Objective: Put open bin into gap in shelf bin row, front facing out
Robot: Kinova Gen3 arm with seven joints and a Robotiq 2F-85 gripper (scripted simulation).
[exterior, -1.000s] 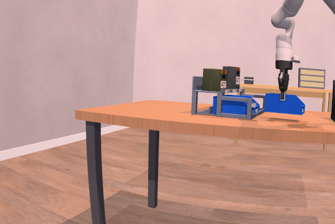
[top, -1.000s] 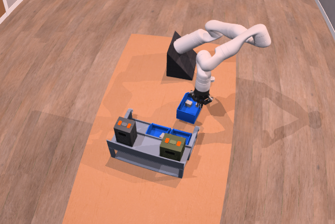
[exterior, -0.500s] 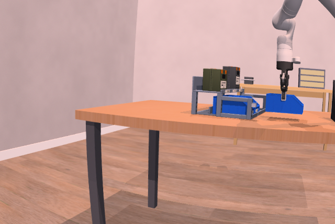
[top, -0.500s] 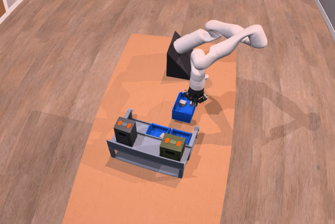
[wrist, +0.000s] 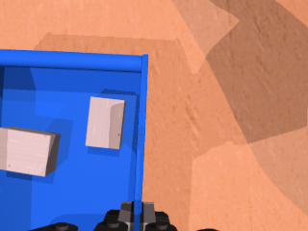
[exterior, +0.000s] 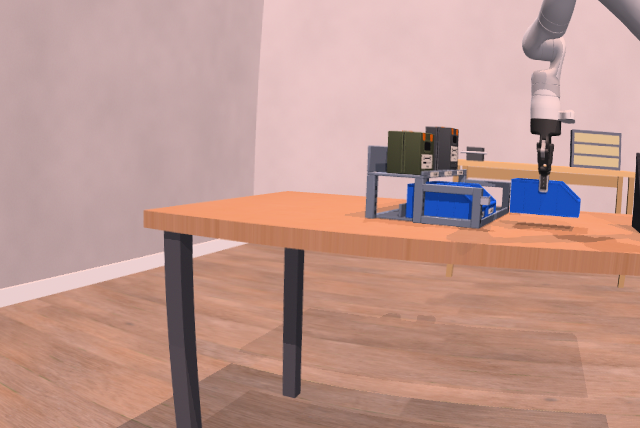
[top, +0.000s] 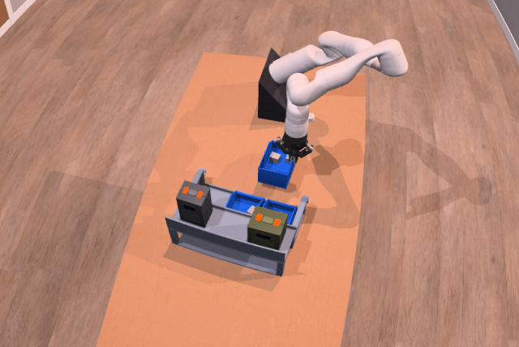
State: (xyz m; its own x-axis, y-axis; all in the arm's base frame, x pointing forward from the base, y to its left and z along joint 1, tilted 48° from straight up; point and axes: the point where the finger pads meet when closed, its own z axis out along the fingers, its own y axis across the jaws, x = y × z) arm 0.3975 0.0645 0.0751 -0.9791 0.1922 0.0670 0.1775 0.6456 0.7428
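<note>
My gripper is now 60 mm to the left of the grey block, 60 mm above it and 40 mm past it. From my hand the other things lie so: grey shelf 230 mm ahead, 150 mm to the right, 30 mm below; dark grey box 280 mm to the right, 280 mm ahead, 60 mm above; olive box 320 mm ahead, 50 mm to the right, 50 mm above.
</note>
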